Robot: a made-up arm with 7 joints.
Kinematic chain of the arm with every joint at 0, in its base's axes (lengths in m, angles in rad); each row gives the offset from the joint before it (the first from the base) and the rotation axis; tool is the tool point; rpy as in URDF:
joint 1: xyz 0 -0.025 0.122 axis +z
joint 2: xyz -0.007 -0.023 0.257 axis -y
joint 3: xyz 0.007 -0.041 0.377 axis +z
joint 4: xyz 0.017 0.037 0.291 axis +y
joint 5: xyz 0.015 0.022 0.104 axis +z
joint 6: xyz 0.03 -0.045 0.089 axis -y
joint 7: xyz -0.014 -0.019 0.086 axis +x
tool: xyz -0.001 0 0.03 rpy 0.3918 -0.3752 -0.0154
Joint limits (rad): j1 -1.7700..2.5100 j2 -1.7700..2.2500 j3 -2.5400..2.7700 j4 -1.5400..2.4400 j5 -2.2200..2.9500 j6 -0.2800..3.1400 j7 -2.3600..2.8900
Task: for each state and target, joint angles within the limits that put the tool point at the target. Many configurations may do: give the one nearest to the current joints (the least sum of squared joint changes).
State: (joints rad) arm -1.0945 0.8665 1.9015 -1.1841 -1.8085 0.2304 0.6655
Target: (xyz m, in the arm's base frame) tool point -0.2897 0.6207 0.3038
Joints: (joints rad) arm -1.6318 1.5094 1.4923 -1.5400 -1.7824 0.3669 0.7525
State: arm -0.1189 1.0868 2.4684 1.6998 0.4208 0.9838 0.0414
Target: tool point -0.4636 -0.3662 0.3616
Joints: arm 0.7228 1.2339 2.7700 2.1588 0.5478 0.8212 0.0350
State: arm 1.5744 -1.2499 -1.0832 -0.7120 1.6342 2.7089 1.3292
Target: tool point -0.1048 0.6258 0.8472
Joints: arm 1.7660 -0.8692 -1.0122 -0.9435 1.6745 2.7639 1.2009
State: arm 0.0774 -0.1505 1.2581 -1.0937 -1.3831 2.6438 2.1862
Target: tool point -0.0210 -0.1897 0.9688
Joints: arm 0.2804 0.0063 1.3235 -1.5400 -1.7190 3.0057 1.9044
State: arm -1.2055 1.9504 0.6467 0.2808 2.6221 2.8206 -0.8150
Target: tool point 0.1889 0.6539 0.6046
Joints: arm -1.7495 1.3045 0.5594 0.4670 2.5656 2.7138 -0.7633
